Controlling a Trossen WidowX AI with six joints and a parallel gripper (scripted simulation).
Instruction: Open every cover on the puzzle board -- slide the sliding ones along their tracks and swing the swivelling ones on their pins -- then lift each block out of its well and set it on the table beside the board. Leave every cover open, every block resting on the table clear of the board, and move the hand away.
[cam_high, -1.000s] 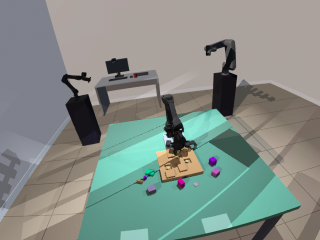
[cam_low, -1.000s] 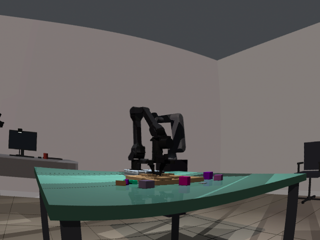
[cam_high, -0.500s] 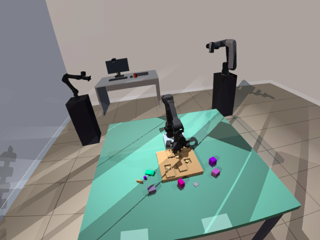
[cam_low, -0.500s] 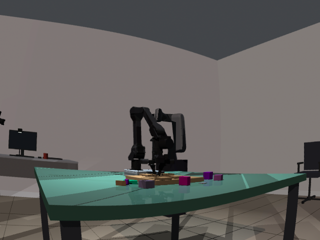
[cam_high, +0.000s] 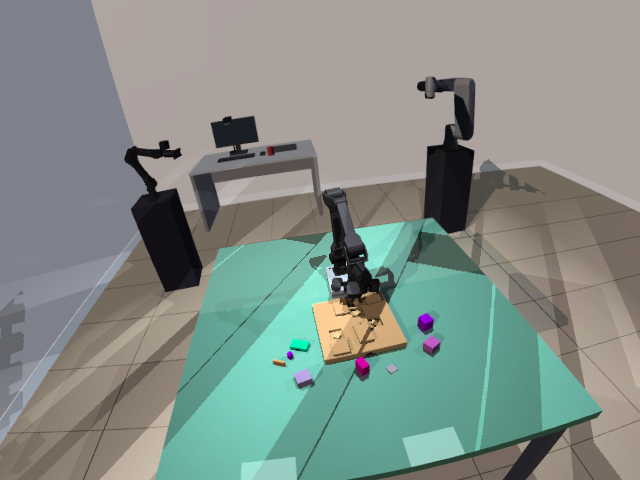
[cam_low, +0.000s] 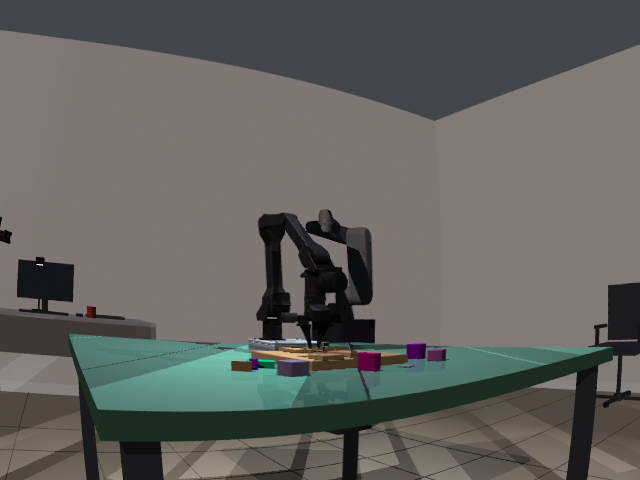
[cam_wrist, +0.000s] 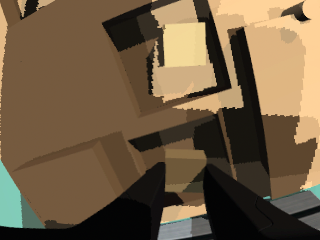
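Now: gripper tip 110 mm short of the tan puzzle board, 30 mm to the left of it and 10 mm above it. Also, from my gripper tip: grey tile 330 mm ahead, 20 mm to the left, 30 mm below; magenta block 310 mm ahead, 80 mm to the right, 10 mm below; green block 140 mm ahead, 260 mm to the right, 20 mm below.
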